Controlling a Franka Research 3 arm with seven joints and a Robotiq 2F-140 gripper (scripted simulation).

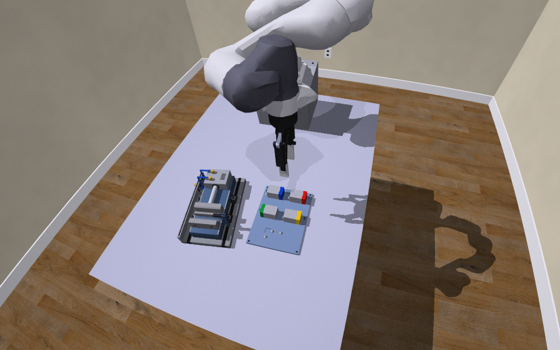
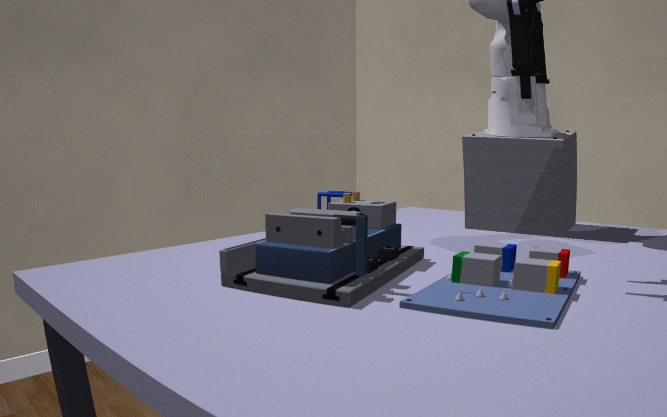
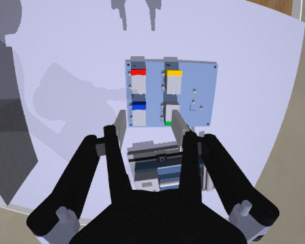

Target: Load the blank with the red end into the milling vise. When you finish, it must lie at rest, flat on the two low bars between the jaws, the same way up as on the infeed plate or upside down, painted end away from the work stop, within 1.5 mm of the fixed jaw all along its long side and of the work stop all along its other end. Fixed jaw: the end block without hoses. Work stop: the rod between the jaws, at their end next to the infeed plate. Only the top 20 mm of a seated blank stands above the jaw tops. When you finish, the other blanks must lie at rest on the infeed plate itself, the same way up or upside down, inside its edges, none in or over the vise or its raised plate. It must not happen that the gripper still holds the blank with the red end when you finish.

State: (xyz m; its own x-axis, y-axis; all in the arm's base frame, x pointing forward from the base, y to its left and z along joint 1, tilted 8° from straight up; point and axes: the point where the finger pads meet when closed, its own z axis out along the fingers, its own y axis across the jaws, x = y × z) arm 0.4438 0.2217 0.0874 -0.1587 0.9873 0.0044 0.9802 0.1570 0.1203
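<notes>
The red-ended blank is 230 mm below my hand, 30 mm behind it and 20 mm to the left of it. The rest, counted from my hand: yellow-ended blank (230 mm below, 60 mm ahead, 40 mm to the left); then green-ended blank (230 mm below, 70 mm ahead, 50 mm to the right); then blue-ended blank (230 mm below, 70 mm to the right, 10 mm behind).
</notes>
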